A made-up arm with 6 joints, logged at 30 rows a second.
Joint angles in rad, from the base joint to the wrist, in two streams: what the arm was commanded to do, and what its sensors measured. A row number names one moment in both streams.
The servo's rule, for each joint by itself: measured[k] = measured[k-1] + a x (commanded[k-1-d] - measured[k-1]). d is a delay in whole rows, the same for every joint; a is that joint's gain. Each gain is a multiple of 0.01, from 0.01 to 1. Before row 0 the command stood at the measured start. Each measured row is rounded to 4 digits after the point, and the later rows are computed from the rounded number. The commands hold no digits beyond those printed.
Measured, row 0:
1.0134 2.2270 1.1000 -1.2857 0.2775 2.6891
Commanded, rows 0 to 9:
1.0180 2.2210 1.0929 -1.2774 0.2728 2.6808
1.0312 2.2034 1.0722 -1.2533 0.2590 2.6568
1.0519 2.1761 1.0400 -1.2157 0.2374 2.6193
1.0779 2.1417 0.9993 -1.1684 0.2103 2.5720
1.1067 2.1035 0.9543 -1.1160 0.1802 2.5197
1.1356 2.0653 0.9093 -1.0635 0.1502 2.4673
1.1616 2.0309 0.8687 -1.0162 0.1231 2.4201
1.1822 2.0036 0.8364 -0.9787 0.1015 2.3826
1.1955 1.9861 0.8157 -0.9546 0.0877 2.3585
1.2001 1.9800 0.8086 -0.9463 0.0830 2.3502
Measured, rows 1 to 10:
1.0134 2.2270 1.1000 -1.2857 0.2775 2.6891
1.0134 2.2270 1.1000 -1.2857 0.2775 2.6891
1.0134 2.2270 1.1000 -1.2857 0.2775 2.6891
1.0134 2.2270 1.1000 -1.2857 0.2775 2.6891
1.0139 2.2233 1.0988 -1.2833 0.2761 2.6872
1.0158 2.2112 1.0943 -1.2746 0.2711 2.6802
1.0198 2.1898 1.0851 -1.2575 0.2613 2.6662
1.0262 2.1605 1.0705 -1.2317 0.2465 2.6445
1.0351 2.1257 1.0507 -1.1981 0.2273 2.6158
1.0462 2.0889 1.0267 -1.1591 0.2049 2.5816
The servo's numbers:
d 4
a 0.11 0.61 0.17 0.29 0.29 0.23

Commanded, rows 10 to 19:
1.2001 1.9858 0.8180 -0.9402 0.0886 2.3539
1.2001 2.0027 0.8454 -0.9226 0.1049 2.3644
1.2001 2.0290 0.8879 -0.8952 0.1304 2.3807
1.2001 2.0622 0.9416 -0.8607 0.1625 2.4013
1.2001 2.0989 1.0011 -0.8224 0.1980 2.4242
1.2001 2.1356 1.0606 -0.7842 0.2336 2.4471
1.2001 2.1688 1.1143 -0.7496 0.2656 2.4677
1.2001 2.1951 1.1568 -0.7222 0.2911 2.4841
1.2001 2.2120 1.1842 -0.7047 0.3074 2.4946
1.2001 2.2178 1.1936 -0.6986 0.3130 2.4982
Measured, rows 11 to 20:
1.0589 2.0535 0.9998 -1.1177 0.1812 2.5445
1.0725 2.0231 0.9720 -1.0774 0.1581 2.5073
1.0860 2.0005 0.9454 -1.0418 0.1377 2.4731
1.0986 1.9880 0.9221 -1.0141 0.1218 2.4448
1.1098 1.9867 0.9044 -0.9927 0.1122 2.4239
1.1197 1.9965 0.8944 -0.9724 0.1101 2.4102
1.1285 2.0163 0.8933 -0.9500 0.1160 2.4034
1.1364 2.0443 0.9015 -0.9241 0.1295 2.4029
1.1434 2.0776 0.9184 -0.8946 0.1494 2.4078
1.1496 2.1130 0.9426 -0.8626 0.1738 2.4168

